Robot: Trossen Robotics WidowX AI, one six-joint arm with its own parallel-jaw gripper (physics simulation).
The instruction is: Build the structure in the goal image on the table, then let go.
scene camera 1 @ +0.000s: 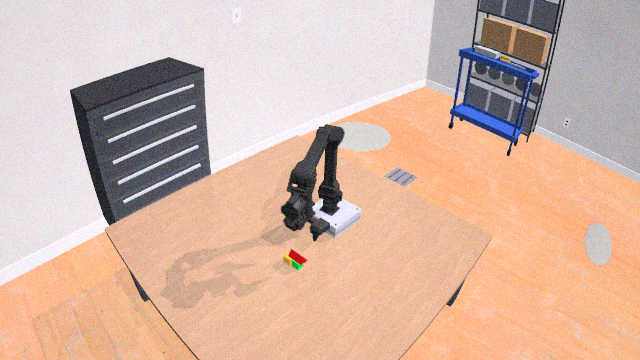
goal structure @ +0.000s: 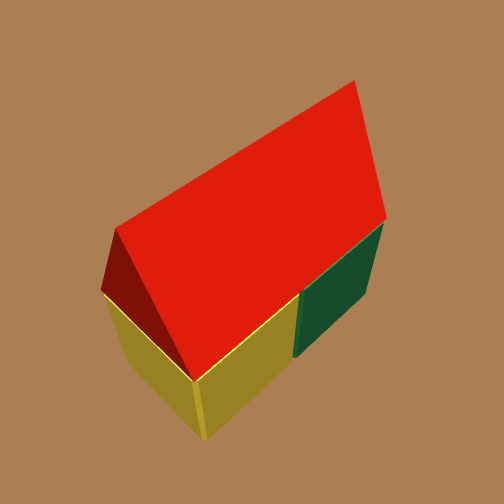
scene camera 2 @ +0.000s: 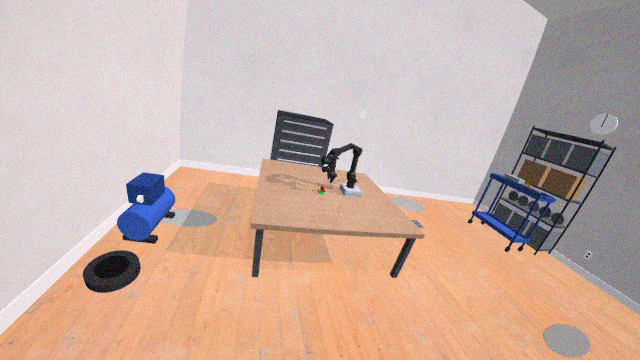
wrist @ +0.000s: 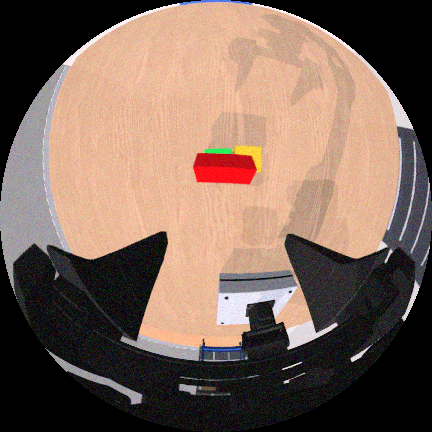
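Where they show: gripper, fingertip midpoint: (scene camera 1: 305, 234) (scene camera 2: 329, 180) (wrist: 228, 239); arm's base, origin of the base link: (scene camera 1: 329, 209) (scene camera 2: 350, 186) (wrist: 259, 308).
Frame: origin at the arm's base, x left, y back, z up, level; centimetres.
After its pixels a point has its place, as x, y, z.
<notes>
A small green block (scene camera 1: 298, 265) @(8.2, -32.2, -3.0) (scene camera 2: 321, 193) @(8.6, -31.3, -4.5) (wrist: 218, 151) @(6.6, -31.8, -2.3) and a small yellow block (scene camera 1: 287, 259) @(3.3, -32.4, -2.7) (wrist: 250, 150) @(2.6, -31.7, -2.3) lie side by side on the table (scene camera 1: 380, 280) @(36.0, -18.5, -5.6) (scene camera 2: 310, 215) @(43.0, -51.1, -5.5) (wrist: 125, 125) @(21.4, -40.0, -5.6). A longer red piece (scene camera 1: 297, 256) @(6.6, -30.7, -0.4) (scene camera 2: 323, 189) @(9.0, -30.5, -0.4) (wrist: 225, 170) @(6.0, -29.7, 0.1) lies across the top of both and partly hides them. It shows two sloping faces that meet at an upper edge; whether it is a wedge or a tilted block is unclear. My gripper (scene camera 1: 304, 232) @(6.4, -25.8, 7.0) (scene camera 2: 331, 179) @(6.4, -25.8, 7.0) (wrist: 228, 239) @(6.4, -25.8, 7.0) is wide open and empty, above the table and apart from the pieces, on the arm-base side.
The arm's white base plate (scene camera 1: 350, 216) @(9.5, 1.1, 0.1) (scene camera 2: 351, 190) @(7.1, -1.7, -0.4) (wrist: 232, 309) @(6.3, -1.1, 0.0) stands on the table near the pieces. A dark drawer cabinet (scene camera 1: 150, 142) (scene camera 2: 302, 137) stands beyond the table. A blue cart (scene camera 1: 487, 121) (scene camera 2: 500, 227) and a shelf rack stand farther off. Arm shadows cross the table.
</notes>
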